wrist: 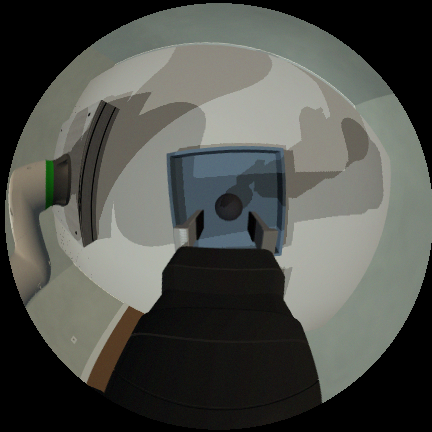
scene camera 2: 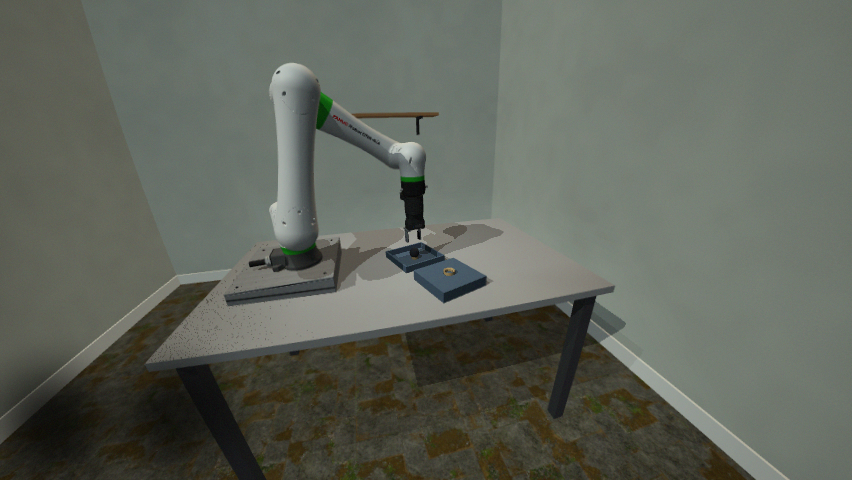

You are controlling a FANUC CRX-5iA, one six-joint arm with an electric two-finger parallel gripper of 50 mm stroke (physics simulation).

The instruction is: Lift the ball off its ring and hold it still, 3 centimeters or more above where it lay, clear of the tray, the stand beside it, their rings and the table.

One and the same spot on a blue tray: point(wrist: 196, 177) is point(scene camera 2: 399, 257).
